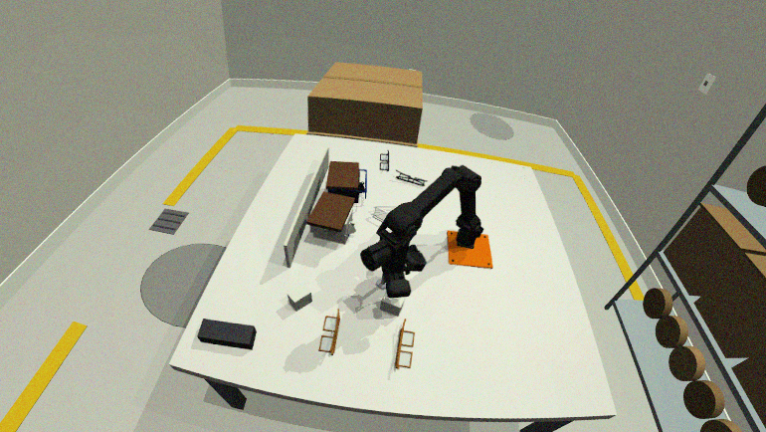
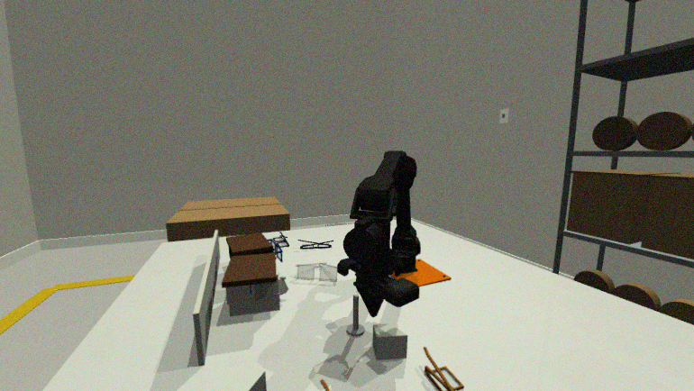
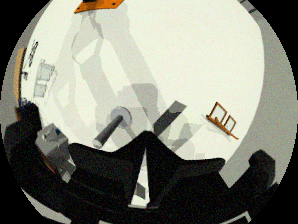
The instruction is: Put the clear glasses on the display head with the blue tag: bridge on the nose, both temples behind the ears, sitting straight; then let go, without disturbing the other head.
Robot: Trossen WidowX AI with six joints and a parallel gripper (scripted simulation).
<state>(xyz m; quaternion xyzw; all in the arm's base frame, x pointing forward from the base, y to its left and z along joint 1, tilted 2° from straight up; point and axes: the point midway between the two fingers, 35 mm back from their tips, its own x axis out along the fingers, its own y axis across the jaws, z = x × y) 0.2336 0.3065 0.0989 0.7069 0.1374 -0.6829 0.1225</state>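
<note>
The short grey post is 3 cm ahead of my gripper tip, 4 cm to the right of it and 3 cm below it. Also, from my gripper tip: dark box 41 cm ahead, 28 cm to the left, 4 cm below; then upright panel 37 cm ahead, 32 cm to the right.
</note>
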